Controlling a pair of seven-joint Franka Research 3 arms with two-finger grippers.
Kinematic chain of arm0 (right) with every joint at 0, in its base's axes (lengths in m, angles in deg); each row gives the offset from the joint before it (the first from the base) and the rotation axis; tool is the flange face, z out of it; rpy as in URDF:
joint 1: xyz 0 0 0.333 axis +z
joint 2: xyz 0 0 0 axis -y
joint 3: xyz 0 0 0.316 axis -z
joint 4: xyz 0.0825 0 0 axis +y
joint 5: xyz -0.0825 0 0.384 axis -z
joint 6: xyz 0 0 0 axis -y
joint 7: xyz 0.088 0 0 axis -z
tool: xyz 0 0 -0.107 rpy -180 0 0
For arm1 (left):
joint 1: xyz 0 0 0.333 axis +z
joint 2: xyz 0 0 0 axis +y
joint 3: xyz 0 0 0.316 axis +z
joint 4: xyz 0.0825 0 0 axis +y
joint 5: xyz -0.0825 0 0.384 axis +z
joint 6: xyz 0 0 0 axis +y
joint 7: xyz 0.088 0 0 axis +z
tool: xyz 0 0 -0.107 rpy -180 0 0
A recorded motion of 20 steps. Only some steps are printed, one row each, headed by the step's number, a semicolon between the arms.
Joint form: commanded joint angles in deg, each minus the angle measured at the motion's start. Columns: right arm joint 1, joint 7, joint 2, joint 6, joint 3, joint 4, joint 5; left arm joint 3, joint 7, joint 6, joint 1, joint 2, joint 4, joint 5.
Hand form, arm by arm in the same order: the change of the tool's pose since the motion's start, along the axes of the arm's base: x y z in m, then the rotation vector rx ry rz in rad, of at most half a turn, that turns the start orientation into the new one. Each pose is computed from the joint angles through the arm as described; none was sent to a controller.
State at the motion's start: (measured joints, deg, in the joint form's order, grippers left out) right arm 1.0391 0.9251 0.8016 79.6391 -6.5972 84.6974 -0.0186; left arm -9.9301 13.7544 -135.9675 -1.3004 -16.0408 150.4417 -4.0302
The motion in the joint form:
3: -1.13 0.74 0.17 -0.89 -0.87 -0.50 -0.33; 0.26 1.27 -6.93 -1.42 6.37 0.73 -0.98
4: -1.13 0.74 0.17 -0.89 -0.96 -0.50 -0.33; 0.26 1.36 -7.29 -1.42 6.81 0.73 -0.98
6: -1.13 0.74 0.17 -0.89 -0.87 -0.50 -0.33; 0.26 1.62 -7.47 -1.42 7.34 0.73 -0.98
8: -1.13 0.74 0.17 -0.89 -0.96 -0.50 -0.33; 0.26 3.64 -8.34 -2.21 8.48 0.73 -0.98
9: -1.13 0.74 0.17 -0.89 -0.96 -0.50 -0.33; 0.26 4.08 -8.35 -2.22 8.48 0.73 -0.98
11: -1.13 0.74 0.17 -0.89 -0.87 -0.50 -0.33; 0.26 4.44 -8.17 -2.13 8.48 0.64 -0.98
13: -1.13 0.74 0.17 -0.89 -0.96 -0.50 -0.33; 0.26 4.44 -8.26 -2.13 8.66 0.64 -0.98
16: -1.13 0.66 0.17 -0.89 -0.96 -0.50 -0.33; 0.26 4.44 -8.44 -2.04 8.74 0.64 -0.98
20: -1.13 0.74 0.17 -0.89 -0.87 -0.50 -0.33; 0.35 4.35 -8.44 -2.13 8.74 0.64 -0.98
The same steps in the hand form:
3: -0.0026 -0.0019 0.0043 0.0036 0.0044 -0.0167; 0.0057 -0.0090 -0.0401 -0.0235 0.0061 0.0168
4: -0.0027 -0.0010 0.0043 0.0036 0.0044 -0.0152; 0.0061 -0.0090 -0.0428 -0.0241 0.0076 0.0185
6: -0.0026 -0.0019 0.0043 0.0036 0.0044 -0.0167; 0.0061 -0.0091 -0.0463 -0.0241 0.0138 0.0232
8: -0.0027 -0.0010 0.0043 0.0036 0.0044 -0.0152; 0.0056 -0.0149 -0.0533 -0.0257 0.0195 0.0452
9: -0.0027 -0.0010 0.0043 0.0036 0.0044 -0.0152; 0.0057 -0.0150 -0.0533 -0.0258 0.0195 0.0527
11: -0.0026 -0.0019 0.0043 0.0036 0.0044 -0.0167; 0.0060 -0.0144 -0.0530 -0.0258 0.0211 0.0604
13: -0.0027 -0.0010 0.0043 0.0036 0.0044 -0.0152; 0.0061 -0.0145 -0.0541 -0.0258 0.0227 0.0605
16: -0.0027 -0.0010 0.0043 0.0037 0.0044 -0.0138; 0.0065 -0.0138 -0.0544 -0.0263 0.0210 0.0621
20: -0.0026 -0.0019 0.0043 0.0036 0.0044 -0.0167; 0.0065 -0.0139 -0.0544 -0.0264 0.0210 0.0605

